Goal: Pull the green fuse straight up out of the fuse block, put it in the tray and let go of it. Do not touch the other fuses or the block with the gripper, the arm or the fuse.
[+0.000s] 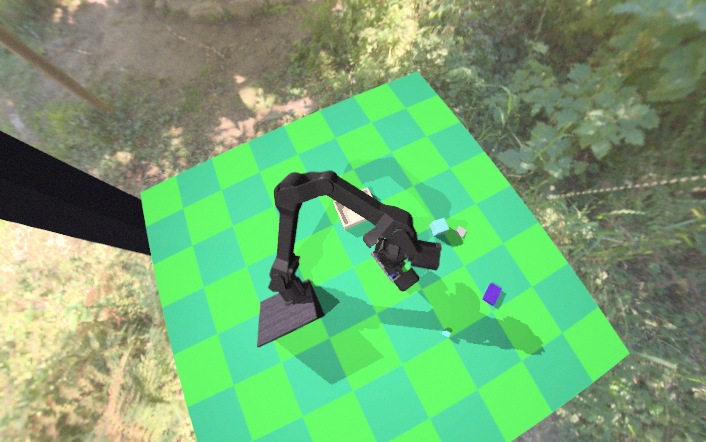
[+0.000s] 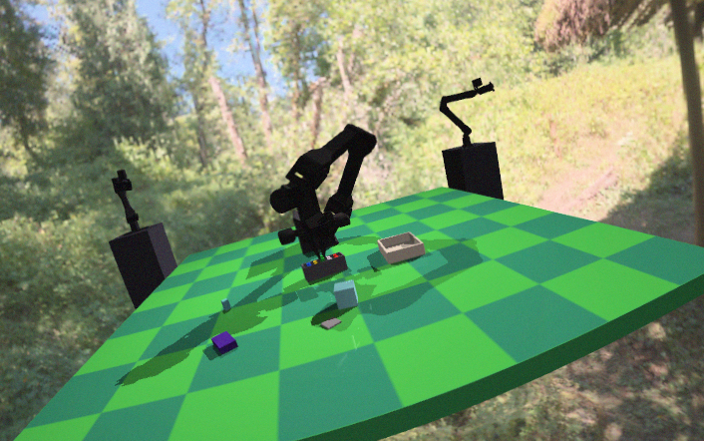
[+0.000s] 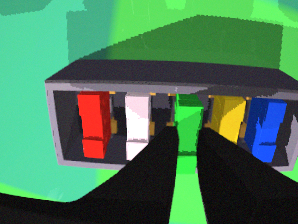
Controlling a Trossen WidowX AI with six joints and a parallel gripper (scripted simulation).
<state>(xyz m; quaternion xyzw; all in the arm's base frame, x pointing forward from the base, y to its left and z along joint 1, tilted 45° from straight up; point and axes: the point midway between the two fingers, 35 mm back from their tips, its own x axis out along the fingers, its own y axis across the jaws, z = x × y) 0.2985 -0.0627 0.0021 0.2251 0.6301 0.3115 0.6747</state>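
Now: gripper tip 2 cm to the left of the yellow fuse and 2 cm above it. The rest, counted from my gripper tip: white fuse 2 cm to the left, 2 cm below; blue fuse 4 cm to the right, 2 cm below; green fuse 1 cm below.
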